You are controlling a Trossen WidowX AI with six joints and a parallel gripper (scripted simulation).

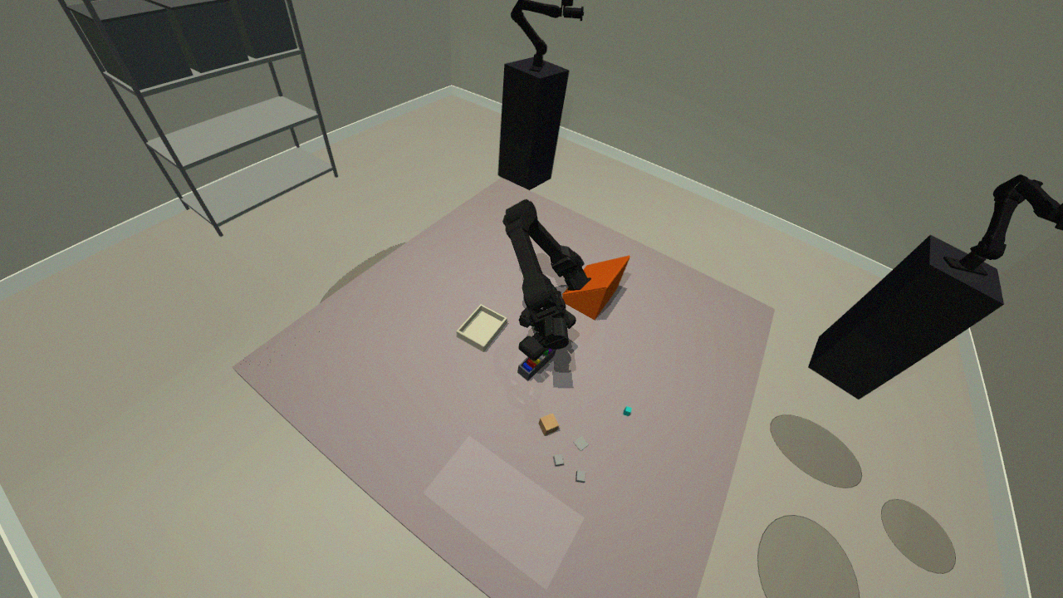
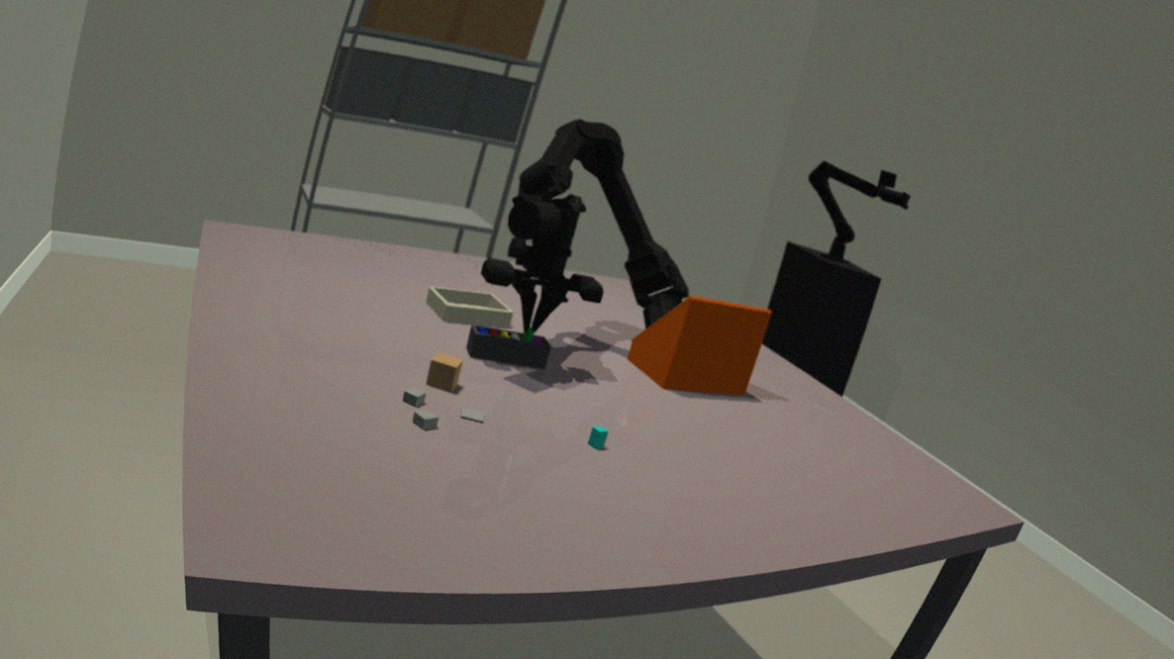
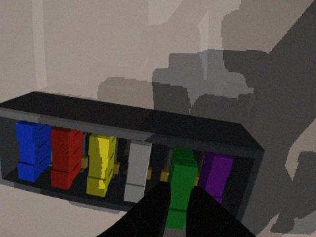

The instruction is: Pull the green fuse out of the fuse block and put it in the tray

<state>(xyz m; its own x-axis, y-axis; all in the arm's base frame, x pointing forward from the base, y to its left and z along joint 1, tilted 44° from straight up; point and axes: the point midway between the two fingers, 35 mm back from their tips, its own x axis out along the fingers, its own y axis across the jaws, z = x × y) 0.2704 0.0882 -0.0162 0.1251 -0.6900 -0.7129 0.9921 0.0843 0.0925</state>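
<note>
My gripper tip is now 60 mm short of the tray, 200 mm to the left of it and 50 mm above it. The rest, counted from my gripper tip: green fuse: 10 mm below; teal cube: 30 mm behind, 290 mm to the left, 40 mm below; tan cube: 160 mm ahead, 150 mm to the left, 30 mm below.
</note>
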